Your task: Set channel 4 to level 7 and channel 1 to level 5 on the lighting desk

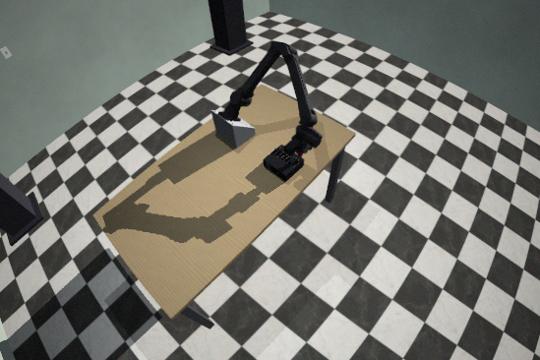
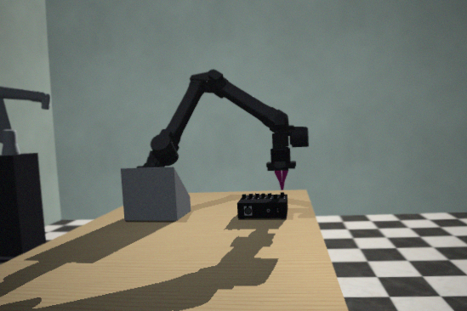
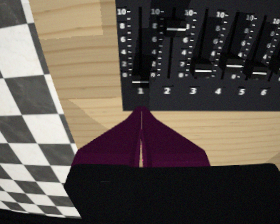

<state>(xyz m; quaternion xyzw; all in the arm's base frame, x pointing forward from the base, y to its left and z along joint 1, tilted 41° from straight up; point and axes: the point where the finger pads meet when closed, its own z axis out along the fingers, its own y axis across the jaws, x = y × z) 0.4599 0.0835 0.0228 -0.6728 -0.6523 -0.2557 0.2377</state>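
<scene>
My hand is 20 mm to the left of the channel 1 fader cap and 20 mm above it. Round my hand: channel 4 fader cap (70 mm behind, 40 mm to the right, 20 mm below); then channel 2 fader cap (20 mm behind, 60 mm to the right, 20 mm below); then channel 3 fader cap (40 mm behind, 30 mm to the right, 20 mm below).
</scene>
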